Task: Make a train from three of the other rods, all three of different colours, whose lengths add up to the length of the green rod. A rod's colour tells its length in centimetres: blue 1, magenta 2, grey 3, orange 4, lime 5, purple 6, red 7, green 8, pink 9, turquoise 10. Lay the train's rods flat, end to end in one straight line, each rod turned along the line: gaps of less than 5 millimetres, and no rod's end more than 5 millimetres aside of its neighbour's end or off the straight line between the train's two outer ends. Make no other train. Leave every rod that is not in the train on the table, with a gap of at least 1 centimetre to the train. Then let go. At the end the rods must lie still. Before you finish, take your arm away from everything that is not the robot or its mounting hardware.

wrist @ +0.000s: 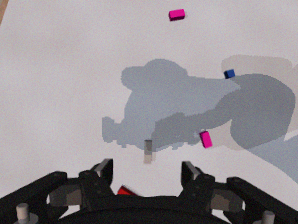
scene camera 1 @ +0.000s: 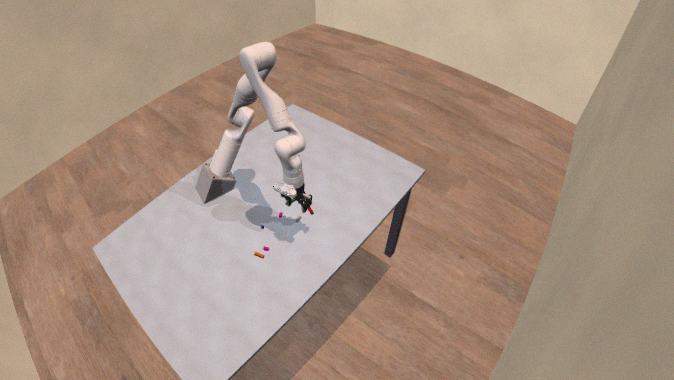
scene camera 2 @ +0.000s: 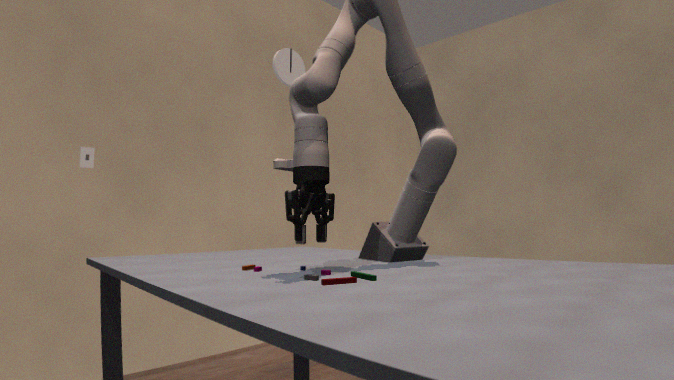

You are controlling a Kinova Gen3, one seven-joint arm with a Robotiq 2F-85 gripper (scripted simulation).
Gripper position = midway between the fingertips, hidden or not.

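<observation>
There is my gripper (scene camera 2: 311, 243), and the wrist view has it as well (wrist: 147, 170).
</observation>
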